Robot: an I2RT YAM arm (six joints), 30 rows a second.
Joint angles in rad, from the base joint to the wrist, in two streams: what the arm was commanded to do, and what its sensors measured. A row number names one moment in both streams.
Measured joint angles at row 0:
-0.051 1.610 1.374 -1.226 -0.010 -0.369
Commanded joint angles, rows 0 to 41:
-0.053 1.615 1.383 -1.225 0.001 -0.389
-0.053 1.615 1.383 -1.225 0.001 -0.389
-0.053 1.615 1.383 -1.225 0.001 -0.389
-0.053 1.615 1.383 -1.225 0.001 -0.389
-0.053 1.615 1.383 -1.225 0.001 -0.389
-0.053 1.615 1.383 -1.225 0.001 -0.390
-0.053 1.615 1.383 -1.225 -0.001 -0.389
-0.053 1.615 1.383 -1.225 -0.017 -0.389
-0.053 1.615 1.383 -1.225 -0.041 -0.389
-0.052 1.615 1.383 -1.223 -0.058 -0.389
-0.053 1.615 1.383 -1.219 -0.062 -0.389
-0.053 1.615 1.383 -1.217 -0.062 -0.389
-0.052 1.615 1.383 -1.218 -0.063 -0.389
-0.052 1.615 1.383 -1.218 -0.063 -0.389
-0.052 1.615 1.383 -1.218 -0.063 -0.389
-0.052 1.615 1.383 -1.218 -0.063 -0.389
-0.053 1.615 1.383 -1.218 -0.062 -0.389
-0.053 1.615 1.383 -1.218 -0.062 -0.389
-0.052 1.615 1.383 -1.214 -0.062 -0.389
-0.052 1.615 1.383 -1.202 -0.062 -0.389
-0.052 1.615 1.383 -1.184 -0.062 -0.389
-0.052 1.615 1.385 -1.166 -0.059 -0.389
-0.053 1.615 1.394 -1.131 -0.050 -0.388
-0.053 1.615 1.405 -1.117 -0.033 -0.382
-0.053 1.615 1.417 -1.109 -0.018 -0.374
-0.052 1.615 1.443 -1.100 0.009 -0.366
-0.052 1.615 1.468 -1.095 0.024 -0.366
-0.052 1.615 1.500 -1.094 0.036 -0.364
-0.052 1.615 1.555 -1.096 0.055 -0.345
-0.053 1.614 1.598 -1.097 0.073 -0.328
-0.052 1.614 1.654 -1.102 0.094 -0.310
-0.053 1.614 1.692 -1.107 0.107 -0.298
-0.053 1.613 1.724 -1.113 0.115 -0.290
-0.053 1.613 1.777 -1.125 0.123 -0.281
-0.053 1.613 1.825 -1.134 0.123 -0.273
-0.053 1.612 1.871 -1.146 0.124 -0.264
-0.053 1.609 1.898 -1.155 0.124 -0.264
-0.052 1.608 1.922 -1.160 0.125 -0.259
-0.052 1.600 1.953 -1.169 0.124 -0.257
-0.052 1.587 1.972 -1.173 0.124 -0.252
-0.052 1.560 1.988 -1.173 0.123 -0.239
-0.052 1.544 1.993 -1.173 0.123 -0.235
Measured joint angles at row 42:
-0.051 1.609 1.938 -1.166 0.105 -0.281
